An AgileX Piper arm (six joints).
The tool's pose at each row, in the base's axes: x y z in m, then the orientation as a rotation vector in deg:
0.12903 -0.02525 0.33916 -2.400 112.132 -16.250
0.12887 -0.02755 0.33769 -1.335 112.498 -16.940
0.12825 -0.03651 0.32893 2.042 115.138 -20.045
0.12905 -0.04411 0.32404 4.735 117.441 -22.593
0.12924 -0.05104 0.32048 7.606 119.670 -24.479
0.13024 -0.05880 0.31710 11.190 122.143 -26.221
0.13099 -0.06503 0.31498 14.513 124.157 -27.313
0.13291 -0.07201 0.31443 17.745 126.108 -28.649
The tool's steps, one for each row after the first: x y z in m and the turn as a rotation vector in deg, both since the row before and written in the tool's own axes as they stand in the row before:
0.00176 -0.00193 0.00080 0.933 0.524 0.394
0.00952 -0.00685 0.00445 3.395 3.256 0.689
0.00493 -0.00601 0.00468 2.687 2.856 0.467
0.00371 -0.00564 0.00389 2.261 2.806 0.860
0.00291 -0.00614 0.00515 2.378 3.211 1.332
0.00153 -0.00496 0.00411 1.828 2.723 1.450
-0.00076 -0.00552 0.00465 1.952 2.697 1.263

